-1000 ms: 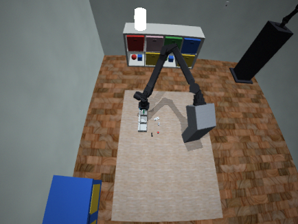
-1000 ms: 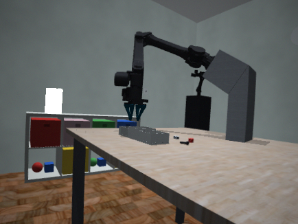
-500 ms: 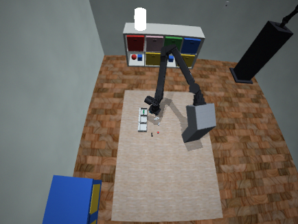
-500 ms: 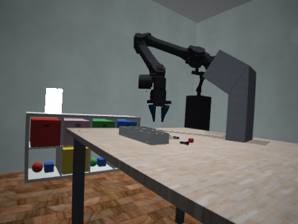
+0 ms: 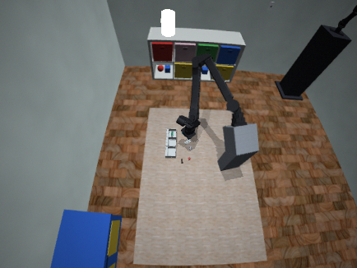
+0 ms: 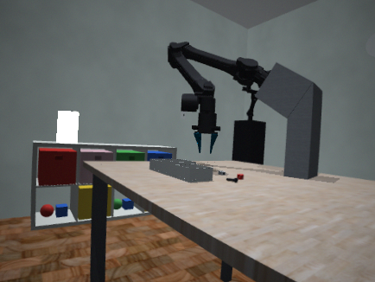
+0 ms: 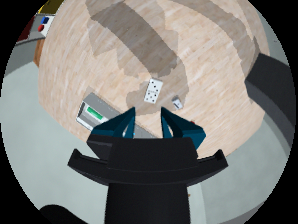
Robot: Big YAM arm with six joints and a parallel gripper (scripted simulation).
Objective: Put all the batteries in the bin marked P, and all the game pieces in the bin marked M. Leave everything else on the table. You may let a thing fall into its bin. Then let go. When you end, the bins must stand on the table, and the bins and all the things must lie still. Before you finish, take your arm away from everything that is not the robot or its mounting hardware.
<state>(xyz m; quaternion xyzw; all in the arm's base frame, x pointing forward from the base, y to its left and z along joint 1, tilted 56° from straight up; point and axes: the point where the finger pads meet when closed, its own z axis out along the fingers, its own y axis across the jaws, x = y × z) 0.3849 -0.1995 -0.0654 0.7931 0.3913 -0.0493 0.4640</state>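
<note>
My gripper is now 70 mm above the white piece, 10 mm to the right of it and 10 mm past it. From my hand the other things lie so: green piece (130 mm ahead, 60 mm to the right, 60 mm below); then black object (190 mm to the left, 70 mm below, 40 mm ahead); then red game piece (160 mm to the left, 70 mm below, 20 mm behind).
</note>
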